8 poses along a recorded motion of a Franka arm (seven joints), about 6.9 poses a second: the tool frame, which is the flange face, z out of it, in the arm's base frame.
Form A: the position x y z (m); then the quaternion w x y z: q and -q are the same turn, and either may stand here.
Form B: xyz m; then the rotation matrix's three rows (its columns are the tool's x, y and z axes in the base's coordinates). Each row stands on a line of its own. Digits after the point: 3 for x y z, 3 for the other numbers.
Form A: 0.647 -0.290 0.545 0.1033 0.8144 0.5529 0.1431
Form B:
0.647 -0.290 0.545
0.348 0.871 0.347
0.930 -0.367 -0.010
0.119 0.326 -0.938

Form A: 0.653 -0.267 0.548 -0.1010 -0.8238 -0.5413 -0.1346
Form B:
0.653 -0.267 0.548
0.378 0.865 0.331
0.919 -0.394 -0.021
0.112 0.312 -0.943

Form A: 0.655 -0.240 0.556 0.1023 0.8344 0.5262 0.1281
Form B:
0.655 -0.240 0.556
0.413 0.852 0.321
0.904 -0.425 -0.036
0.106 0.306 -0.946

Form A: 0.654 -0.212 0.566 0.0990 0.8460 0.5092 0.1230
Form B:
0.654 -0.212 0.566
0.451 0.837 0.309
0.886 -0.462 -0.042
0.107 0.293 -0.950

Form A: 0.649 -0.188 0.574 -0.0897 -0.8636 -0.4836 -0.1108
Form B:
0.649 -0.188 0.574
0.508 0.815 0.278
0.855 -0.516 -0.048
0.105 0.262 -0.959

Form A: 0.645 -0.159 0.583 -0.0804 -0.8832 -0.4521 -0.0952
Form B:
0.645 -0.159 0.583
0.573 0.783 0.241
0.814 -0.578 -0.056
0.095 0.228 -0.969

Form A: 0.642 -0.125 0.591 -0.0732 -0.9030 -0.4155 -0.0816
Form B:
0.642 -0.125 0.591
0.641 0.738 0.208
0.762 -0.644 -0.064
0.087 0.200 -0.976

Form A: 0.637 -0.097 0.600 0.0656 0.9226 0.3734 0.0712
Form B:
0.637 -0.097 0.600
0.711 0.680 0.180
0.698 -0.713 -0.068
0.082 0.174 -0.981

